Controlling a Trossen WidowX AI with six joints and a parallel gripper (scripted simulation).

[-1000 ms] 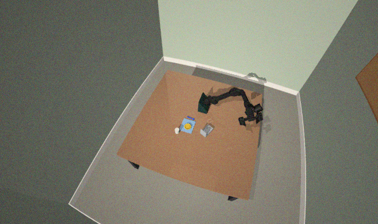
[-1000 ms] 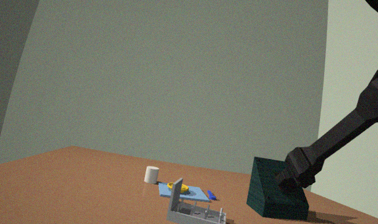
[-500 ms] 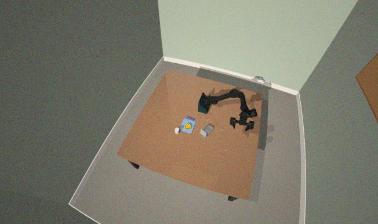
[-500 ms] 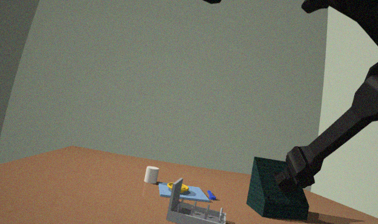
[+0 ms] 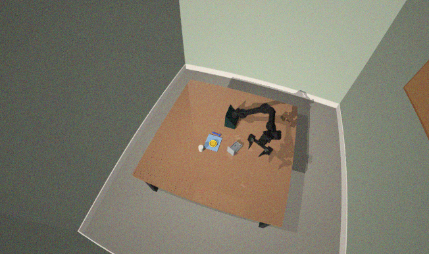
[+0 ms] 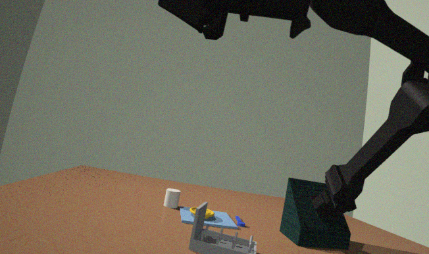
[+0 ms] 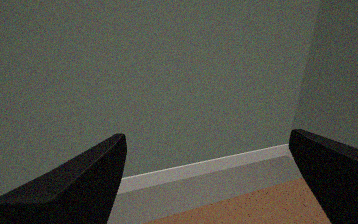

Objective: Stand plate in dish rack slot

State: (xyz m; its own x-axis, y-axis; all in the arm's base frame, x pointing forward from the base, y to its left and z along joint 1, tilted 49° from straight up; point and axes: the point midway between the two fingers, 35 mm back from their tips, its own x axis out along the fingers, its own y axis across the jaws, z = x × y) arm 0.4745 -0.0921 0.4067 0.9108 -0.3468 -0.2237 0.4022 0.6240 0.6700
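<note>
Now: the yellow plate 39 cm below my gripper tip, 33 cm to the right of it and 22 cm behind it. From my gripper tip the other things lie so: white cup (42 cm to the right, 38 cm below, 13 cm behind); then light-blue pad (40 cm below, 34 cm to the right, 23 cm behind); then grey dish rack (38 cm below, 23 cm behind, 14 cm to the right).
</note>
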